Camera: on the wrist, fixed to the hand. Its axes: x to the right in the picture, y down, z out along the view.
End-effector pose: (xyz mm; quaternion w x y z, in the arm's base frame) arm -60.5 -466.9 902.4 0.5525 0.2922 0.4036 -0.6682
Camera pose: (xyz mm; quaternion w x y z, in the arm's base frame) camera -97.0 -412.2 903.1 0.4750 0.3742 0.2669 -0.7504
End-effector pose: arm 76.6 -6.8 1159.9 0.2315 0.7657 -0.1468 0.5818
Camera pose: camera 50.2 51.3 1144.0 0.0918 0.8071 -0.0166 0.5830
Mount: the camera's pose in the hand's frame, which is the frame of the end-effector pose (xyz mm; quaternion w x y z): -20.1 -39.2 -48.8 0.9809 0.1925 -0.0135 -0.0242
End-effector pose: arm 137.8 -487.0 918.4 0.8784 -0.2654 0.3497 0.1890
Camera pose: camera 119.3 -550.0 915.9 0.9220 -0.0971 0.3611 0.1004
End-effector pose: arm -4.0 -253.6 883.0 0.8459 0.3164 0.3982 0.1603
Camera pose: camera -53.8 -273.6 845.0 0.7781 0.4657 0.4177 0.0558
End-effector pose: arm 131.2 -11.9 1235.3 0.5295 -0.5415 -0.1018 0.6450
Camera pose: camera 190.0 -33.0 1255.6 0.6379 -0.4181 0.0041 0.6468
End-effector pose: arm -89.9 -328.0 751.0 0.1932 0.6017 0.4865 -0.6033
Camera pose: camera -91.7 -277.4 792.9 0.0657 0.6075 0.3730 -0.6982
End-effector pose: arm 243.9 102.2 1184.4 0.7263 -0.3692 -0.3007 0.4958
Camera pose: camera 296.0 62.4 1189.0 0.7914 -0.2084 -0.2182 0.5316
